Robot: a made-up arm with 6 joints. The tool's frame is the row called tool.
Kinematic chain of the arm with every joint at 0, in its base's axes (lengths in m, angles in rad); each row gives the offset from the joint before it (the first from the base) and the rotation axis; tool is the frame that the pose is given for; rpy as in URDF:
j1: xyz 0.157 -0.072 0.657 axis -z
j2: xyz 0 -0.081 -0.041 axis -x
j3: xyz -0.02 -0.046 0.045 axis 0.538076 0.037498 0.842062
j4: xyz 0.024 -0.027 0 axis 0.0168 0.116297 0.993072
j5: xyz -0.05 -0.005 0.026 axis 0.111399 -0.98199 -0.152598
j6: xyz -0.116 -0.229 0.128 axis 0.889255 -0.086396 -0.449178
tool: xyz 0.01 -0.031 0.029 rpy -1.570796 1.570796 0
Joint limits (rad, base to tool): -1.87..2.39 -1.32..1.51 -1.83..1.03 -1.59..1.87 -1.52..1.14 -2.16..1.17
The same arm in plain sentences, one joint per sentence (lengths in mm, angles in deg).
The arm has six revolute joints in a row. What follows holds with every joint at zero, and every direction is one of the base frame's. The first joint sits 157 mm along +x and 72 mm along -y and 657 mm along +z from the base frame's origin and rotates about -z, from -107.14 to 136.94 deg. The second joint sits 81 mm along -y and 41 mm along -z from the first joint and rotates about -x, from -75.63 to 86.52 deg. The third joint sits 20 mm along -x and 46 mm along -y and 45 mm along +z from the second joint and rotates about the direction (0.538076, 0.037498, 0.842062), from -104.85 to 59.01 deg. The fourth joint sits 24 mm along +x and 27 mm along -y from the third joint and rotates about the direction (0.0168, 0.116297, 0.993072), from -91.1 to 107.14 deg. The fifth joint sits 50 mm along -x and 5 mm along -y and 26 mm along +z from the fourth joint and rotates about the direction (0.111399, -0.98199, -0.152598), from -87.09 to 65.32 deg. The sixth joint sits 116 mm along -x and 229 mm along -y and 128 mm along +z from the fifth joint and rotates about the direction (0.889255, -0.086396, -0.449178), from -123.76 to 67.04 deg. The tool frame, which is the frame that the pose is given for, sits 10 mm along +x and 31 mm along -y and 29 mm along +z from the sixth joint; its axes are the base frame's turned by roll -90, pitch 90 and yaw 0 deg (as in URDF: about the fixed x, then y, then z).
